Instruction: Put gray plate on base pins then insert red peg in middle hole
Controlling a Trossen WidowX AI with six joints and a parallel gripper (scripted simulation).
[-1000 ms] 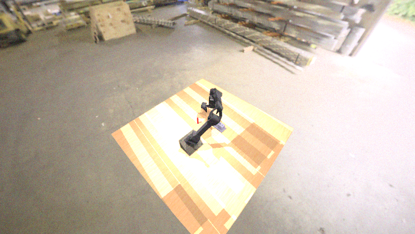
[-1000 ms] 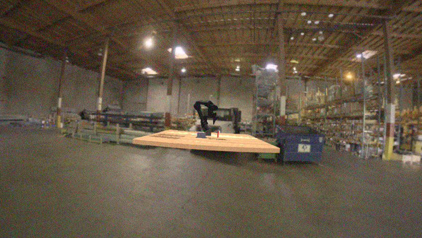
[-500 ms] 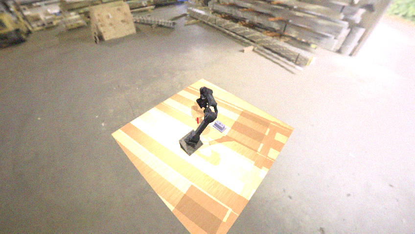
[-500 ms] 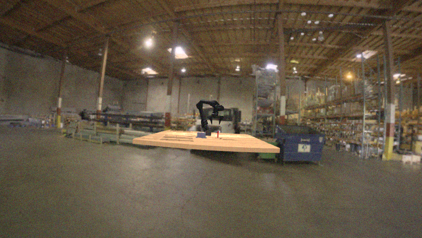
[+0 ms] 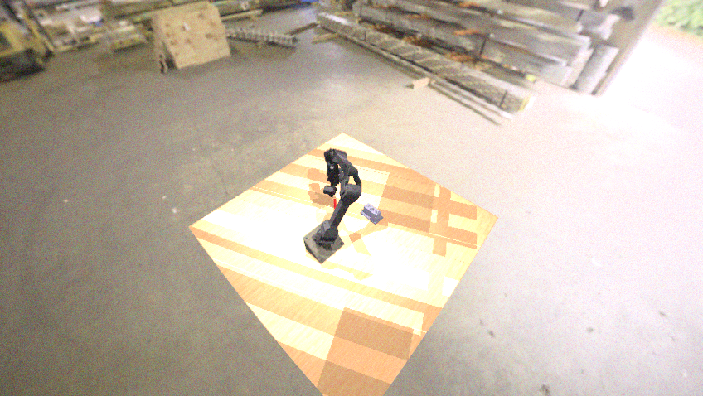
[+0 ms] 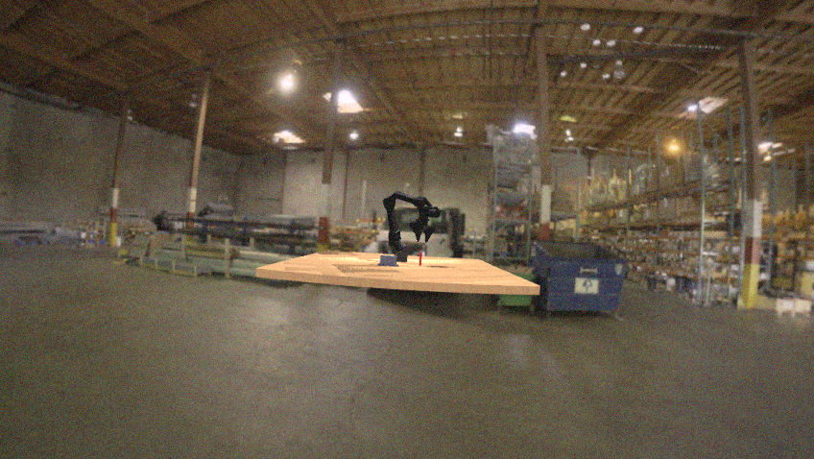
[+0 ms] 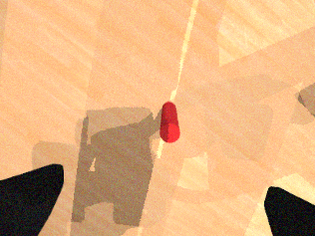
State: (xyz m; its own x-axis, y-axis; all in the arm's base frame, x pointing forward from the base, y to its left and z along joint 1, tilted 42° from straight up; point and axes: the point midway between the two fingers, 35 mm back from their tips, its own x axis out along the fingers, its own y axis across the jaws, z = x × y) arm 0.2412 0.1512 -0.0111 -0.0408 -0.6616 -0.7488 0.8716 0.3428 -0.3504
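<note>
Now: gripper tip 11 cm above the red peg. From my gripper tip the other things lie so: gray plate (20 cm to the right, 10 cm below, 10 cm ahead).
</note>
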